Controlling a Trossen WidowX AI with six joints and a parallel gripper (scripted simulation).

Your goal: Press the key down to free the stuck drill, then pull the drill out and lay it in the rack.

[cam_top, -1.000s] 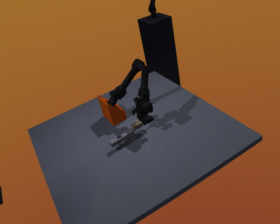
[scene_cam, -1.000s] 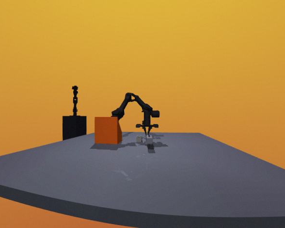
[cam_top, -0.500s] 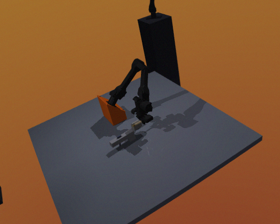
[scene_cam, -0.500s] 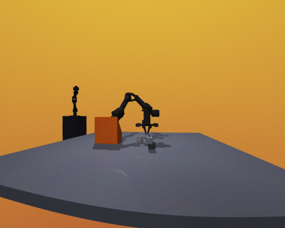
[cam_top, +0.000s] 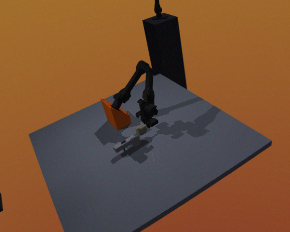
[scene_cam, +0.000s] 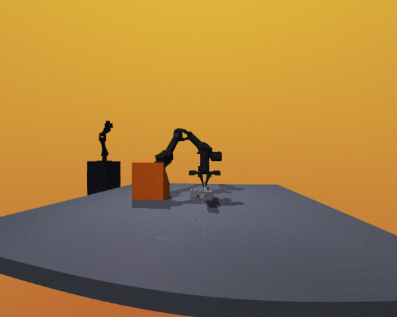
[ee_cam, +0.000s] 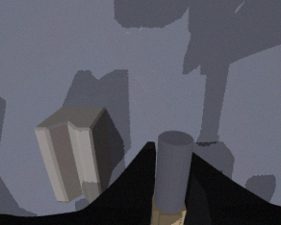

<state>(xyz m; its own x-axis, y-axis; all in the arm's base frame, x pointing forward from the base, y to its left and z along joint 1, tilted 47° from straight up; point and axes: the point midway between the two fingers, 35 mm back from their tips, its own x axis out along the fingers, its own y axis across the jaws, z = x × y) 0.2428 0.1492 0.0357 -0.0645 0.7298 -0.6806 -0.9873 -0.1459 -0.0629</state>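
Right now my gripper tip is 10 mm short of the drill, 40 mm to the left of it and 30 mm below it. Round my gripper tip: rack: 60 mm behind, 40 mm to the right, 30 mm below; blue key: 40 mm ahead, 220 mm to the right.
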